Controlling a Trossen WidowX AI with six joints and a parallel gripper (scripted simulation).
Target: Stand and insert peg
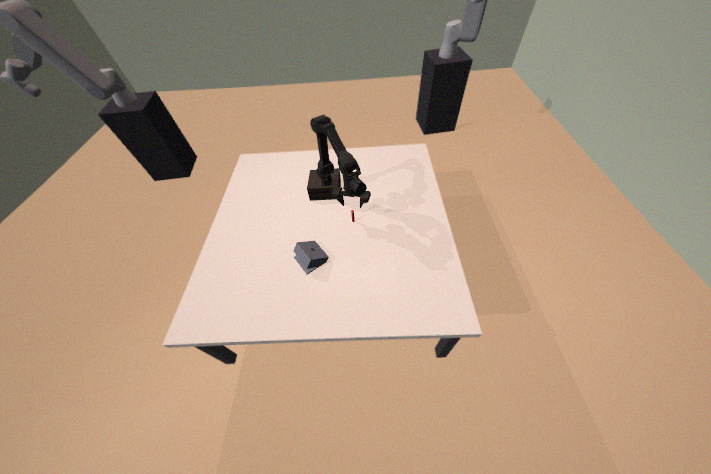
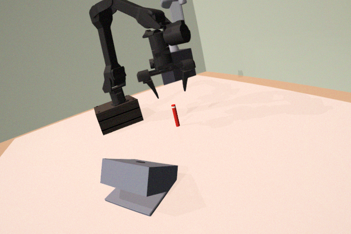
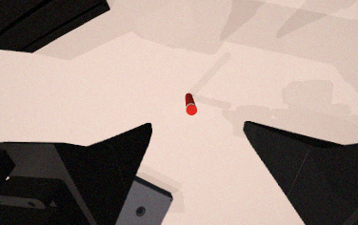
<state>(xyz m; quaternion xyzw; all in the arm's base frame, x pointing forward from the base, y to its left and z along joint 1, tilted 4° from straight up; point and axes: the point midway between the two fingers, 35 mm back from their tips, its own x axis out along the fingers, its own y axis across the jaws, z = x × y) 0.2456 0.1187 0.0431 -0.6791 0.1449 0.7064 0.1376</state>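
Right now my gripper tip is 6 cm above the red peg. The rest, counted from my gripper tip: flat grey base plate: 21 cm ahead, 25 cm to the right, 11 cm below; then grey sloped panel: 20 cm ahead, 23 cm to the right, 8 cm below.
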